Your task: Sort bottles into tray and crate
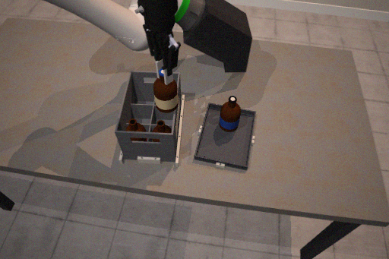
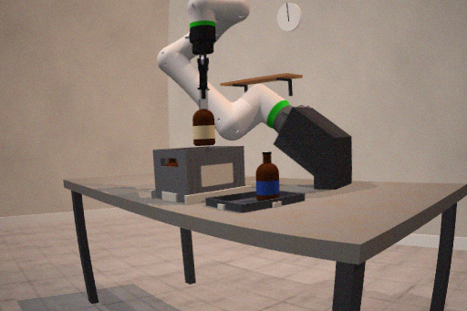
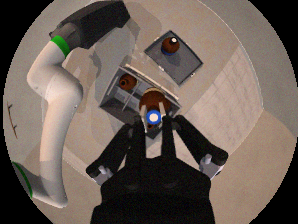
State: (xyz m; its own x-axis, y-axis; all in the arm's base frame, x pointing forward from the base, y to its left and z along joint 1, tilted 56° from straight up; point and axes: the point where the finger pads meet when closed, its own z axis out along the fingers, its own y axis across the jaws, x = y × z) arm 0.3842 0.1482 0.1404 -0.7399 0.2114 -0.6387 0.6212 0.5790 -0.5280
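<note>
The white-capped bottle lies 25 cm below my hand, 21 cm to the left of it and 8 cm behind it. From my hand the other things lie so: open bottle 25 cm below, 11 cm behind, 3 cm to the right; then grey crate 26 cm below, 7 cm to the right, 2 cm behind; then dark tray 33 cm below, 21 cm to the left, 3 cm behind.
</note>
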